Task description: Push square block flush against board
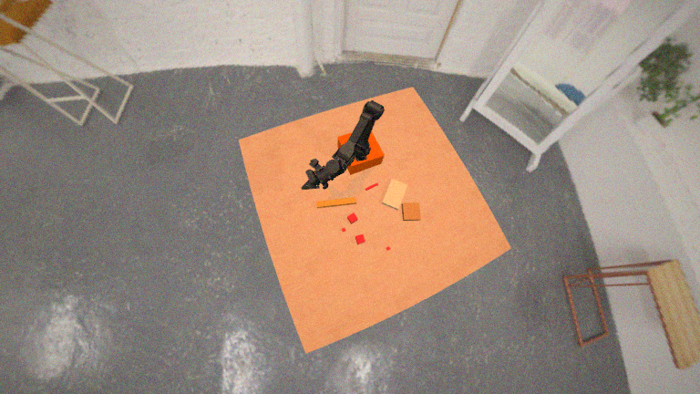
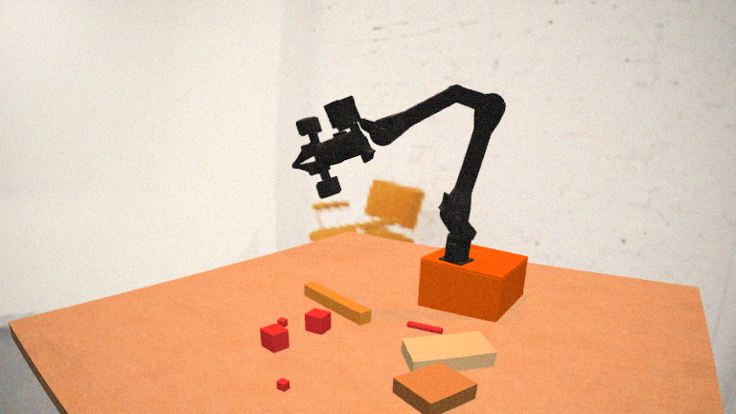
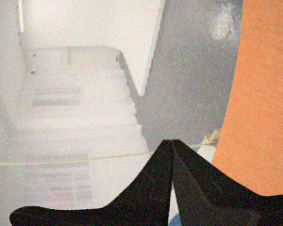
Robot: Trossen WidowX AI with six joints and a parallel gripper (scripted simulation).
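Now: the board 500 mm to the left of my gripper tip, 300 mm below it and 50 mm ahead of it. From my gripper tip the other things lie so: long orange bar: 300 mm below, 160 mm to the left, 10 mm ahead; then square block: 550 mm to the left, 300 mm below, 170 mm ahead; then thin red stick: 380 mm to the left, 310 mm below, 30 mm behind.
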